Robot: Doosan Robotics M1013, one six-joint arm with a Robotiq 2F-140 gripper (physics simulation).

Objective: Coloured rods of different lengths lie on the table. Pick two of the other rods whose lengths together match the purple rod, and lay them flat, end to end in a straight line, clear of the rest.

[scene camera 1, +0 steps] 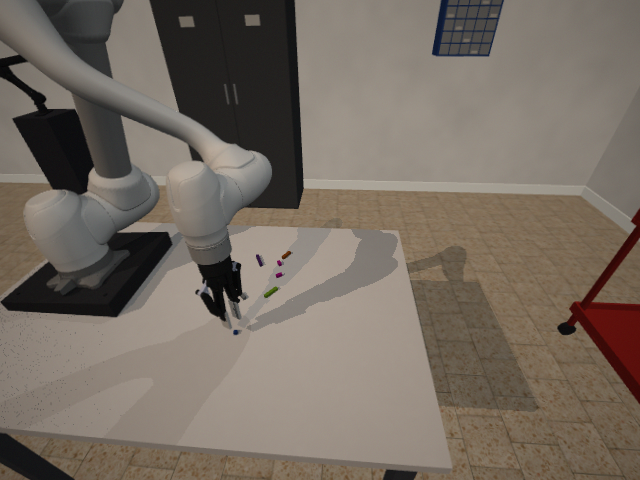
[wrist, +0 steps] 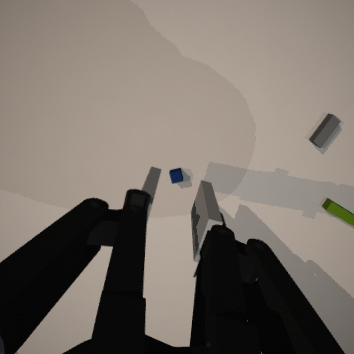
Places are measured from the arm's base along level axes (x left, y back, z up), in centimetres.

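Pixels of known places: gripper, fingertip midpoint: [scene camera 1: 232, 321] [wrist: 176, 190]; arm's base, link origin: [scene camera 1: 91, 269].
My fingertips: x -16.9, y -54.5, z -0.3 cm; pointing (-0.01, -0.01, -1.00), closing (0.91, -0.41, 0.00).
For each thing: its top centre in the pictures, then the offset to it from my fingertips. Level surfaces: height alone.
- short blue rod, top centre: [wrist: 175, 176] [scene camera 1: 235, 331] dx -0.2, dy -0.1, dz -3.9 cm
- grey rod, top centre: [wrist: 326, 130] [scene camera 1: 242, 294] dx +13.7, dy +2.1, dz -3.9 cm
- green rod, top centre: [wrist: 345, 215] [scene camera 1: 270, 291] dx +16.0, dy -6.6, dz -3.9 cm
- orange rod, top centre: [scene camera 1: 286, 253] dx +35.1, dy -8.1, dz -3.9 cm
- purple rod, top centre: [scene camera 1: 259, 259] dx +31.3, dy +1.2, dz -3.9 cm
- white table, surface height: dz -4.9 cm
My gripper [scene camera 1: 233, 321] [wrist: 176, 190] points down with its fingers partly closed, a narrow gap between them. It is open and empty, above the table. The short blue rod [scene camera 1: 235, 332] [wrist: 176, 175] lies on the table below the fingertips, seen between them in the wrist view. The grey rod [scene camera 1: 245, 296] [wrist: 325, 131] lies partly behind the gripper in the scene view. The green rod [scene camera 1: 271, 292] [wrist: 340, 213] lies to its right. Farther back lie two short magenta rods [scene camera 1: 279, 274] [scene camera 1: 279, 262], the orange rod [scene camera 1: 286, 255] and the purple rod [scene camera 1: 259, 260].
The white table [scene camera 1: 330, 382] carries the arm's black base plate [scene camera 1: 142, 273] at its back left. Shadows of the arm cross the table. A dark cabinet [scene camera 1: 248, 67] stands behind it, and a red cart [scene camera 1: 602, 276] stands on the floor at the right.
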